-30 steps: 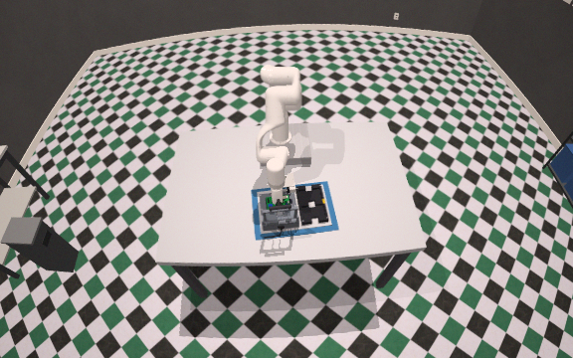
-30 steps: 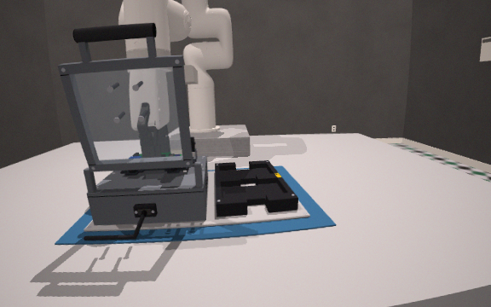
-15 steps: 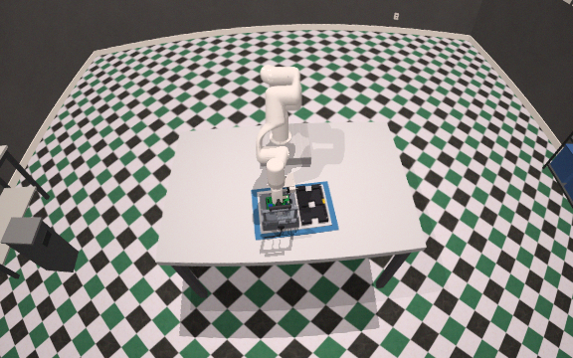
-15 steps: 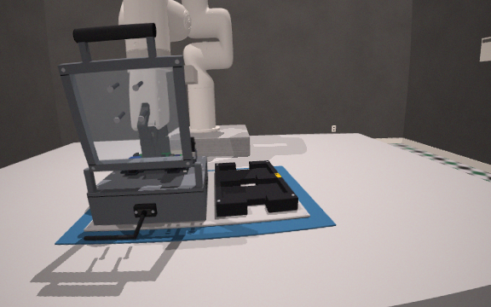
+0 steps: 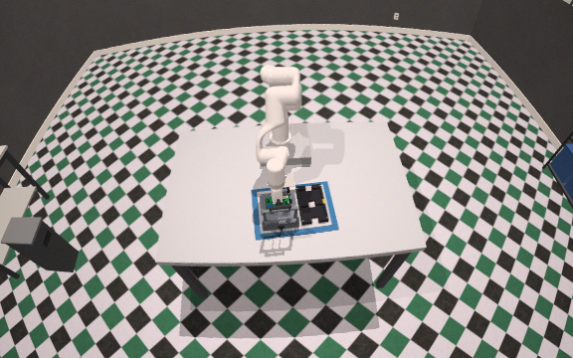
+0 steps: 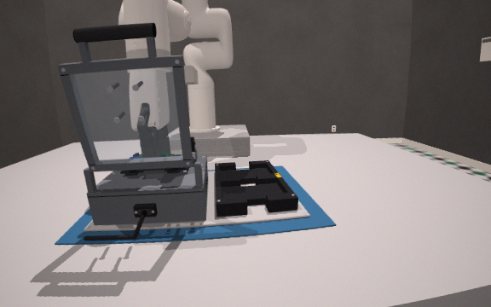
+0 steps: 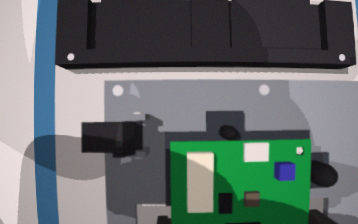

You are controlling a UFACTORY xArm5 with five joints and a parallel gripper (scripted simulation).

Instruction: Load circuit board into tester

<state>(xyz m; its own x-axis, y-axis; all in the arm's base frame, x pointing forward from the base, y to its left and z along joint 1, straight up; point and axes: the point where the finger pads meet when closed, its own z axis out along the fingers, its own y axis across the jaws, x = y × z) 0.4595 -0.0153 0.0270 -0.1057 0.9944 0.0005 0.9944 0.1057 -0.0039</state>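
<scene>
The green circuit board lies right at my hand. From my hand the other things lie so: black block 70 mm behind, 50 mm to the left; then clear lid 120 mm ahead, 100 mm above, 10 mm to the left; then grey tester 40 mm to the left, 30 mm ahead, 30 mm above.
</scene>
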